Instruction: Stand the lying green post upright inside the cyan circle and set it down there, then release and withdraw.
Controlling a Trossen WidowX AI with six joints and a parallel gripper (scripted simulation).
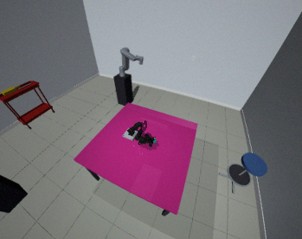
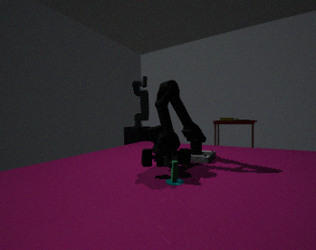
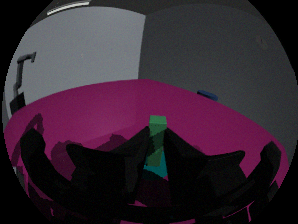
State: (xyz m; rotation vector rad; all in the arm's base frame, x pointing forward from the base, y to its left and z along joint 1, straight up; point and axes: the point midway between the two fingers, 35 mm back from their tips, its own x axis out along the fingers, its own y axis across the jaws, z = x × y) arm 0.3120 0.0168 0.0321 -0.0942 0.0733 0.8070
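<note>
The green post lies 20 mm below my gripper tip. From my gripper tip the other things lie so: cyan circle: 60 mm below.
</note>
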